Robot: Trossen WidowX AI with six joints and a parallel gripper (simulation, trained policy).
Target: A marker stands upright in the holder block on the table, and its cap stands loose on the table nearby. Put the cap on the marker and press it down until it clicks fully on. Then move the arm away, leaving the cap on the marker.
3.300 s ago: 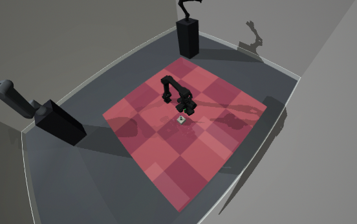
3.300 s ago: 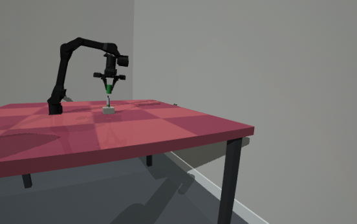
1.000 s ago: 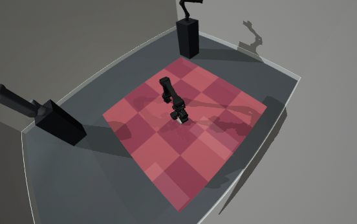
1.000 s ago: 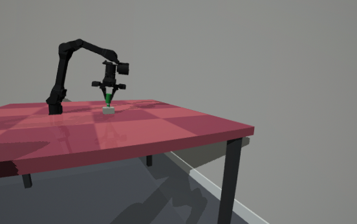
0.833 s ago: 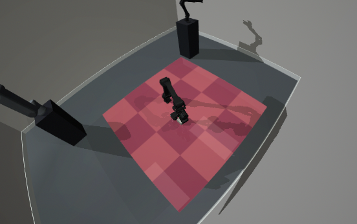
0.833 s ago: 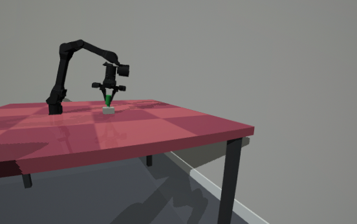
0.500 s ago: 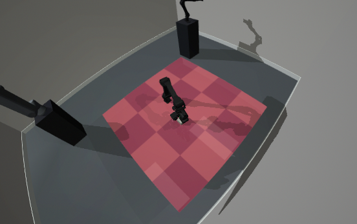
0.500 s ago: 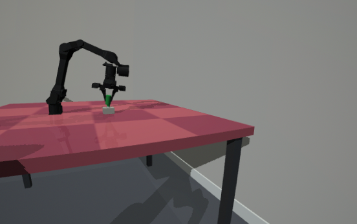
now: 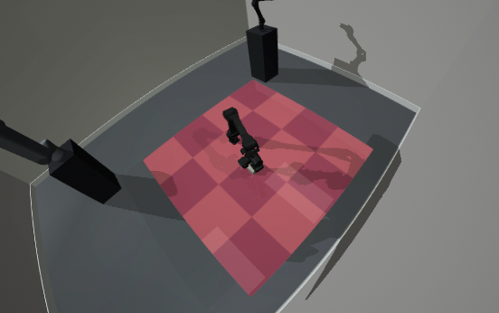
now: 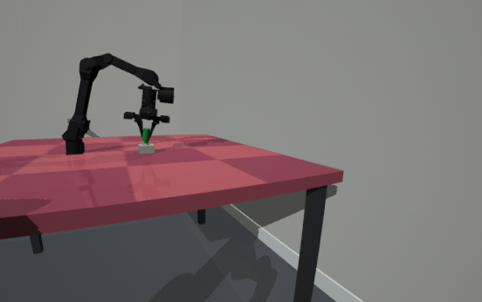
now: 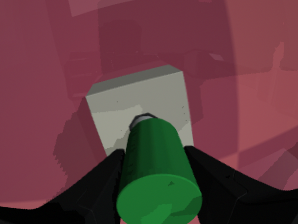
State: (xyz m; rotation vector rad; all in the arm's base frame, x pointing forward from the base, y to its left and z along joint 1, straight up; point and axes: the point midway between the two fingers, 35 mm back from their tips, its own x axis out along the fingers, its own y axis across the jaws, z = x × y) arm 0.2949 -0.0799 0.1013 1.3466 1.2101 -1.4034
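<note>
Now: the green cap 10 mm above my gripper tip. From my gripper tip the other things lie so: holder block: 50 mm below.
</note>
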